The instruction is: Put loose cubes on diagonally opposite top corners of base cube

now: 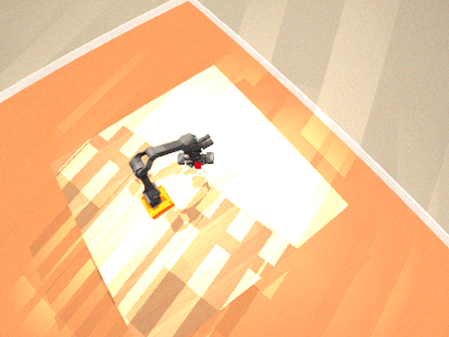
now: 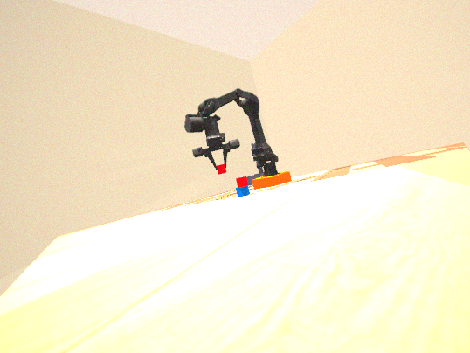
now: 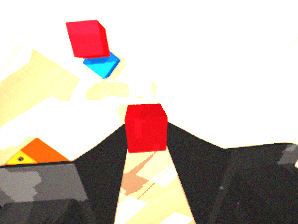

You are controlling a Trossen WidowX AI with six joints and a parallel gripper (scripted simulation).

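Now: the blue cube 10 mm behind my gripper tip, 80 mm to the left of it and 100 mm below it.
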